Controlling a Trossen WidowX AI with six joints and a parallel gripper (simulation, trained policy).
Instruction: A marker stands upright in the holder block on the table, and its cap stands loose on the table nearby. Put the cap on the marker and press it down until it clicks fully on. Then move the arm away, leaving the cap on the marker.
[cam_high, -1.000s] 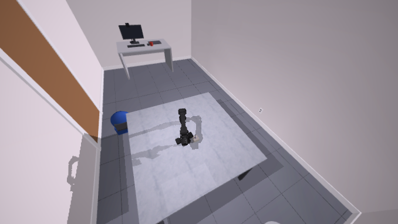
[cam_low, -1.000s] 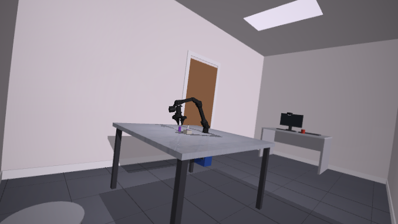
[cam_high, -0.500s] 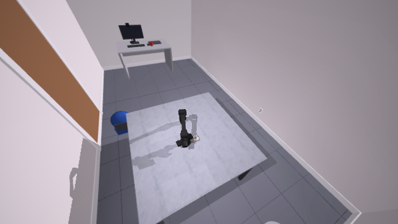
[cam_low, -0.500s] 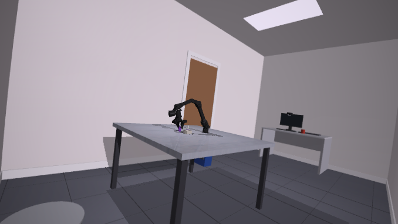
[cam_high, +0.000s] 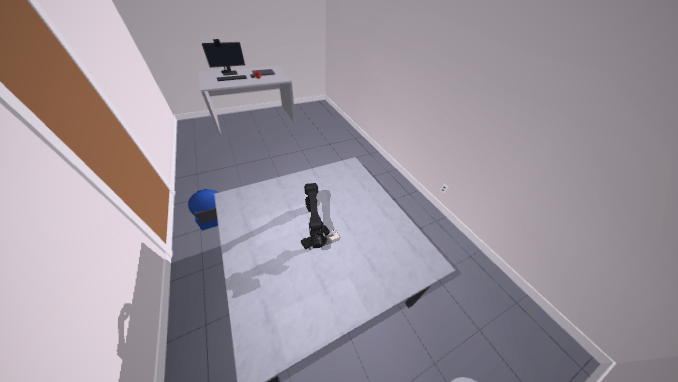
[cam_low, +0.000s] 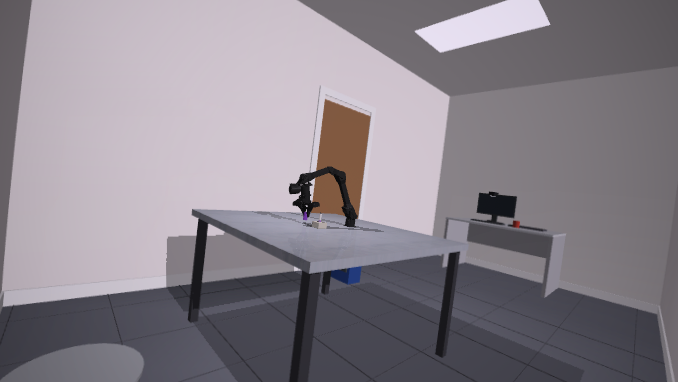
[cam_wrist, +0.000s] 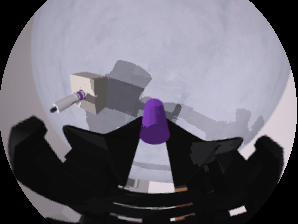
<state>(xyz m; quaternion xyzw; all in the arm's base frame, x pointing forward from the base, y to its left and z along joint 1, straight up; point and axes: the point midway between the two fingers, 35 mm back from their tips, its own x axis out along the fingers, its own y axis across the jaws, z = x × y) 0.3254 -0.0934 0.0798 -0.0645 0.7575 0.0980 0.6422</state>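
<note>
The marker lies 13 cm to the left of my gripper tip, 2 cm above it and 1 cm behind it. The rest, counted from my gripper tip: purple cap: 1 cm ahead, 1 cm above; beige holder block: 13 cm to the left, 3 cm below, 1 cm behind.
</note>
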